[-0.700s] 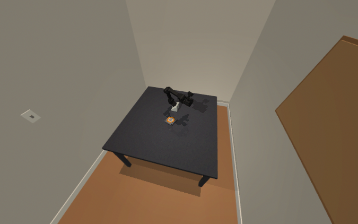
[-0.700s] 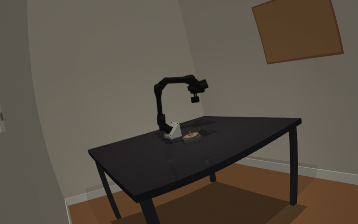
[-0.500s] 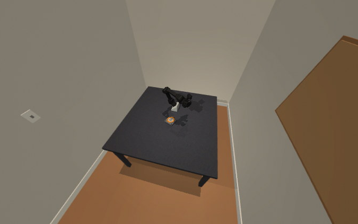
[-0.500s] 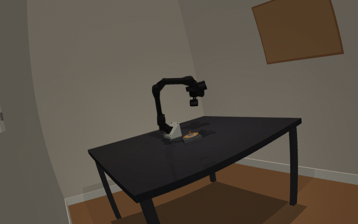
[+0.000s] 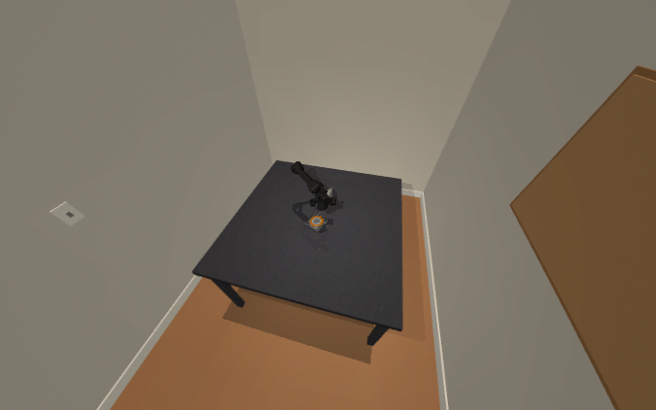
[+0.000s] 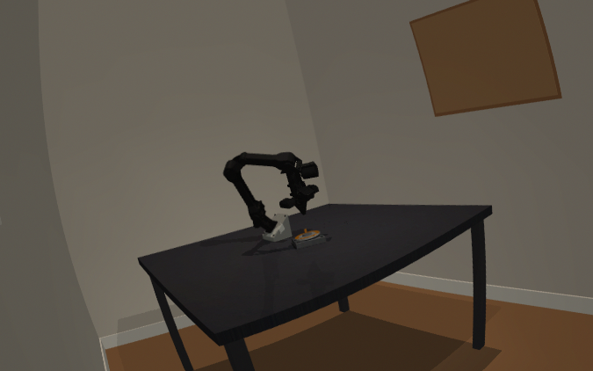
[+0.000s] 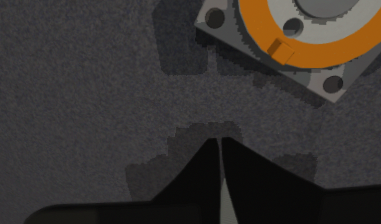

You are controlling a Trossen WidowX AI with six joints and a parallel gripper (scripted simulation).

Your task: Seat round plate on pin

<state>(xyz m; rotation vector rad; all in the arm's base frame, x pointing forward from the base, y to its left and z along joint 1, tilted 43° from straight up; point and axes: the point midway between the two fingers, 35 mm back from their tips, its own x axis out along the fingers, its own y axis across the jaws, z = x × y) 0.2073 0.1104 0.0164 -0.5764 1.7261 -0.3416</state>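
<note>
My gripper tip is now 8 cm short of the grey base, 5 cm to the left of it and 8 cm above it.
</note>
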